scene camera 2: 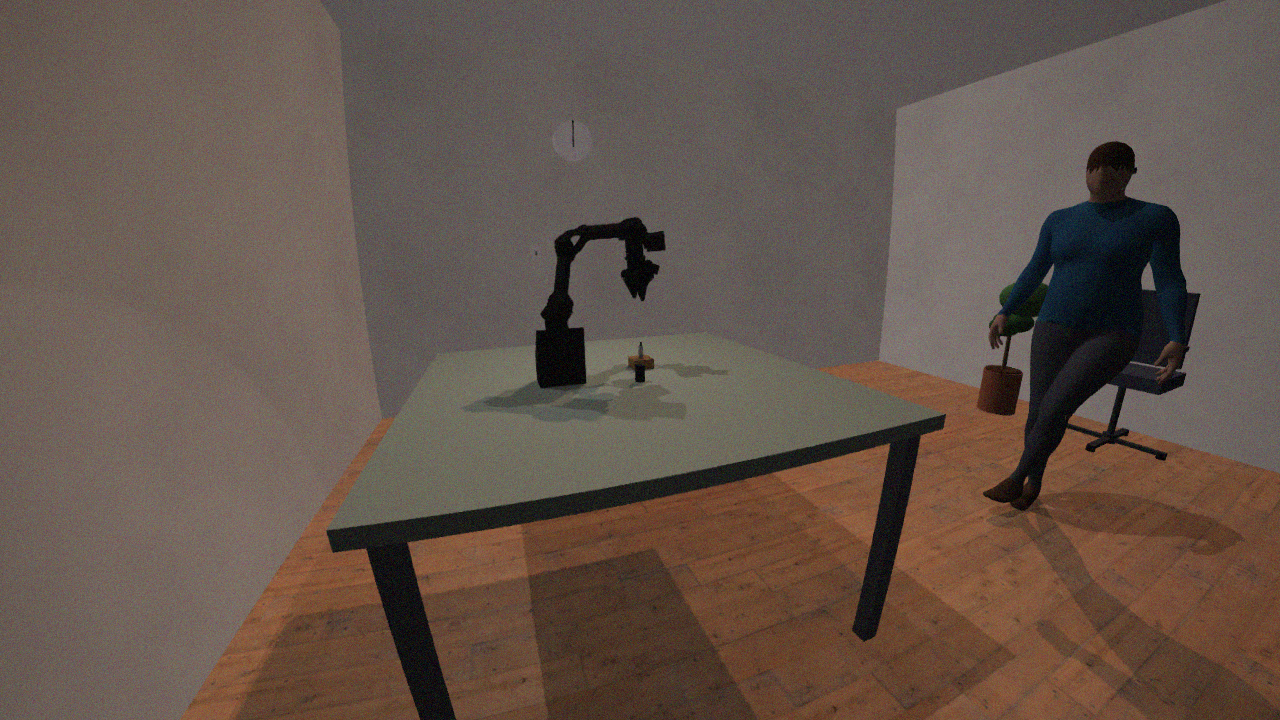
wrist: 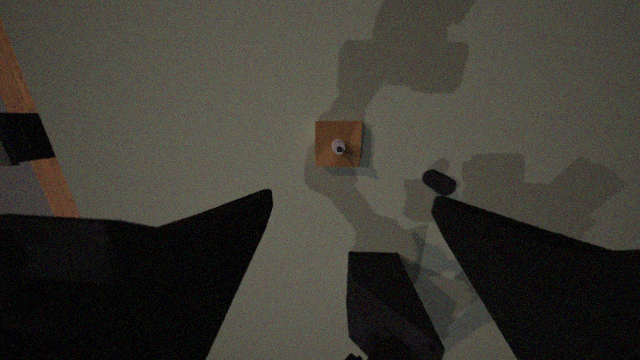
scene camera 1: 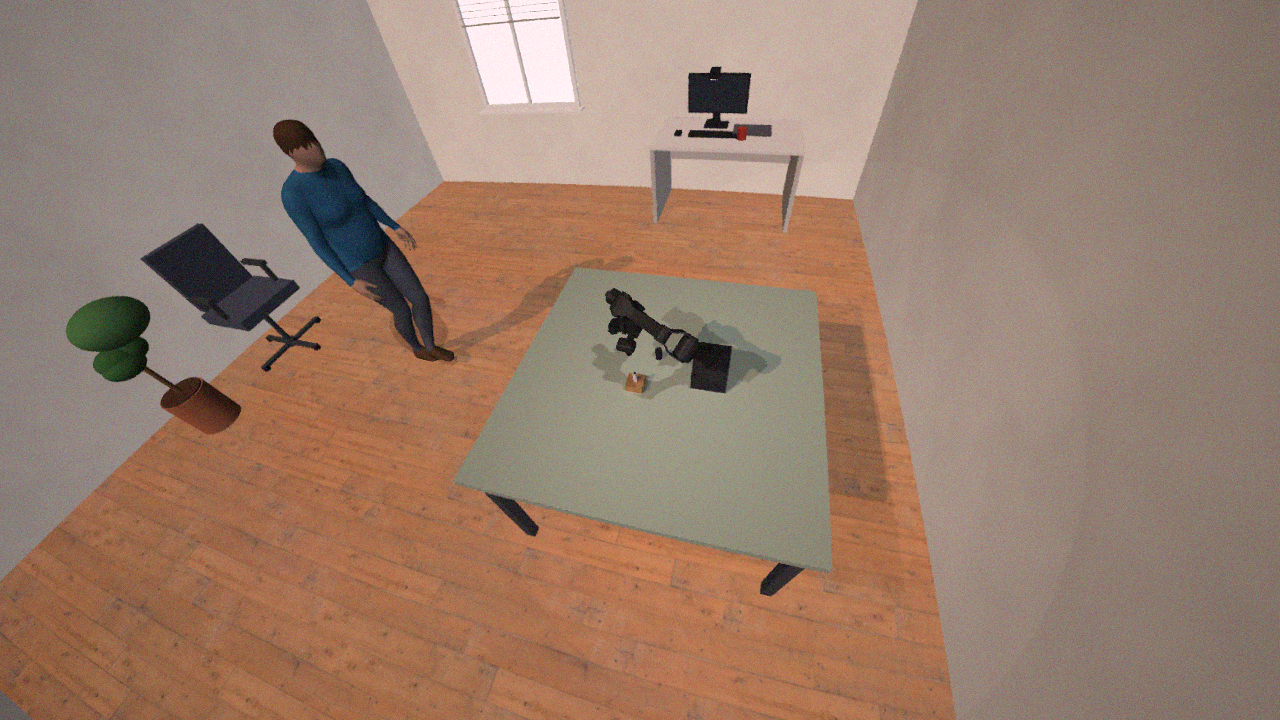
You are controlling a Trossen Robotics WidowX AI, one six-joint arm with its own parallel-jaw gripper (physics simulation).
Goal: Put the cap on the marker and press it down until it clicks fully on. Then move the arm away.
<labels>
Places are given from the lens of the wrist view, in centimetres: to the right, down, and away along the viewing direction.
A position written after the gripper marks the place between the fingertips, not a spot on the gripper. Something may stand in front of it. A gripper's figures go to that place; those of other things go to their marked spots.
gripper [wrist: 351, 200]: 2, 1, 11
orange-brown block [wrist: 326, 132]: 1, -7, 29
</labels>
